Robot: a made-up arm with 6 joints.
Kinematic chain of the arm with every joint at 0, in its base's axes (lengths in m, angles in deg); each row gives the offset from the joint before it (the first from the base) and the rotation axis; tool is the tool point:
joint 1: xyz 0 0 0.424 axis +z
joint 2: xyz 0 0 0 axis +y
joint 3: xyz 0 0 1.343 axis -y
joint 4: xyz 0 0 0 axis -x
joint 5: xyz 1.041 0 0 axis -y
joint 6: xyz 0 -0.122 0 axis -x
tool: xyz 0 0 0
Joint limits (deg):
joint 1: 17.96..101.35
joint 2: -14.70..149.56
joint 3: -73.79..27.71
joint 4: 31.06..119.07
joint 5: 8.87..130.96
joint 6: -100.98..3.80
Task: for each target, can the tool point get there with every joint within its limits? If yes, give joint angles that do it. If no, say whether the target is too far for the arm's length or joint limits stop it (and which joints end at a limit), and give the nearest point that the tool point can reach.
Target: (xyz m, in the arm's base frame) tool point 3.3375 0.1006 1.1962
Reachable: no: too far | nearest point 1.9648 0.5400 0.9143 | short by 1.469 m
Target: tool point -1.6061 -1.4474 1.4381
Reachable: no: joint limits stop it (at a limit: joint 1, joint 2, joint 3, joint 4) | nearest point -0.1143 0.2682 0.8847 | short by 2.340 m
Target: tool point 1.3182 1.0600 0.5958
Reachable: yes | joints 38.01 46.15 -6.79 101.07 115.62 -42.19
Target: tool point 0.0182 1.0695 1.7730
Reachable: yes | joints 89.94 0.92 -5.36 81.97 116.00 -29.37
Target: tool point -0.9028 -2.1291 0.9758
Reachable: no: joint limits stop it (at a limit: joint 2, joint 4) | nearest point -0.0896 -0.2113 -0.1817 | short by 2.383 m
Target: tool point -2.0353 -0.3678 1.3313
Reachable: no: joint limits stop it (at a limit: joint 1, joint 2, joint 4) | nearest point -0.1346 0.3693 0.9726 | short by 2.070 m
